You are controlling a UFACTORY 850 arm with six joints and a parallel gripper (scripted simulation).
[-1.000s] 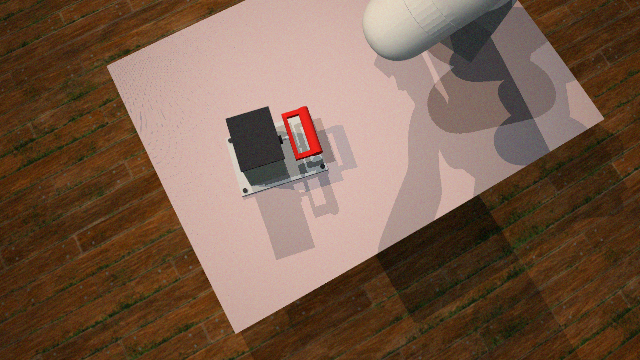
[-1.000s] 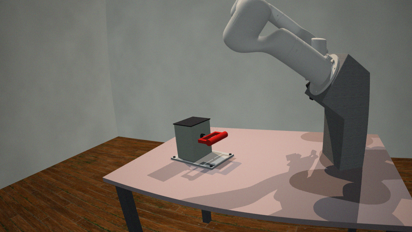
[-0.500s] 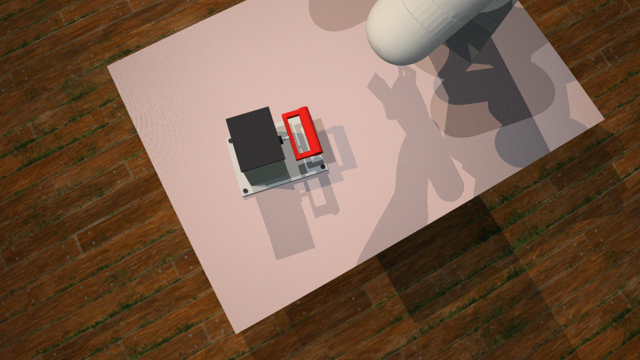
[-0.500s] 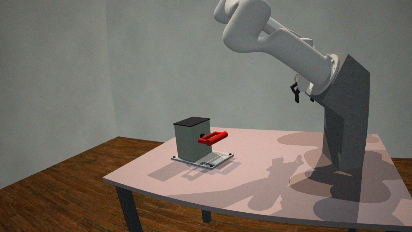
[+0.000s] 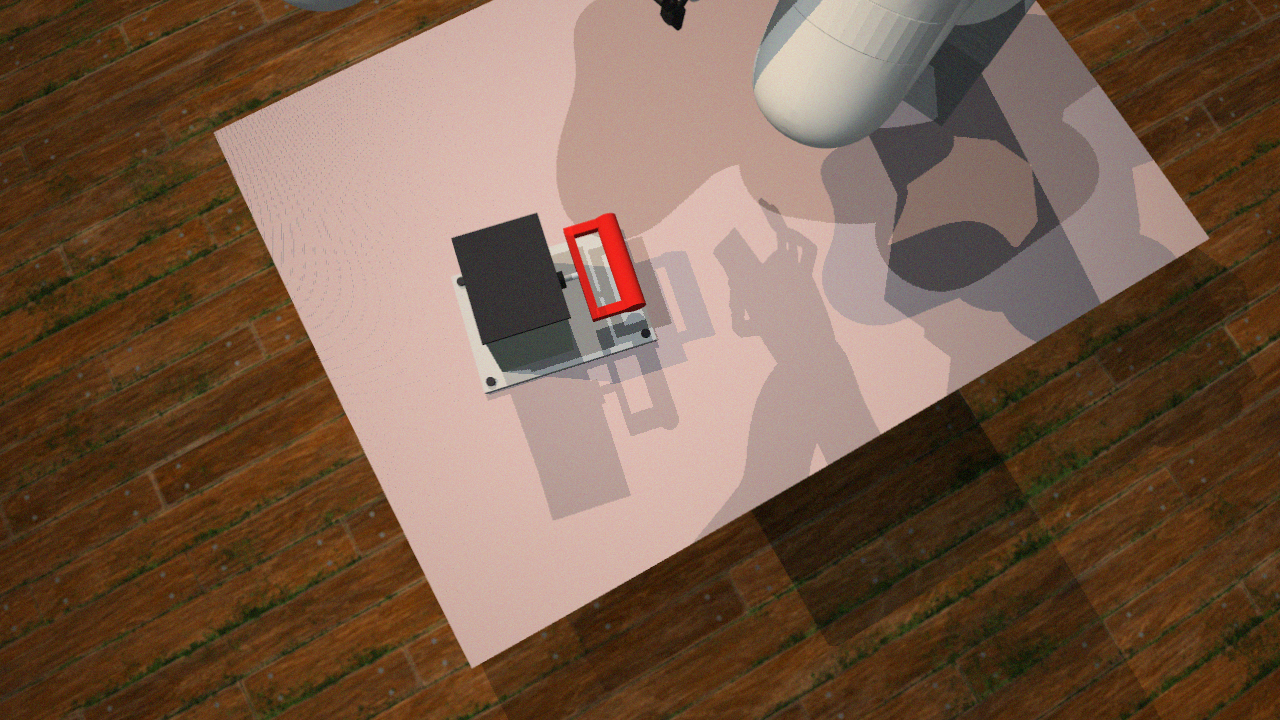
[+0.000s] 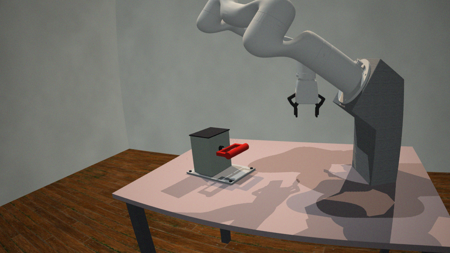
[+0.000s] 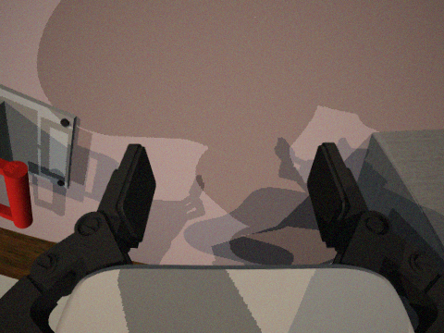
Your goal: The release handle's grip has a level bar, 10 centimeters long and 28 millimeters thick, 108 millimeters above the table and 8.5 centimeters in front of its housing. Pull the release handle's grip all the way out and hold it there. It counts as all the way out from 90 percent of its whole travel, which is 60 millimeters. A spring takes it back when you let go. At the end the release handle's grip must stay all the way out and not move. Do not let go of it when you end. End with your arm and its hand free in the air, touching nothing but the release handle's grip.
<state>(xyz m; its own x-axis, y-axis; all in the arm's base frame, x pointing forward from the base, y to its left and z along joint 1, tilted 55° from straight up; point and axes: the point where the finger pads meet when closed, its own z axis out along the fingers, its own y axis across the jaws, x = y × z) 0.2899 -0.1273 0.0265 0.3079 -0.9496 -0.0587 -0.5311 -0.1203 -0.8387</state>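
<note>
Right now the base plate is 260 mm ahead of my hand, 290 mm to the left of it and 200 mm below it.
</note>
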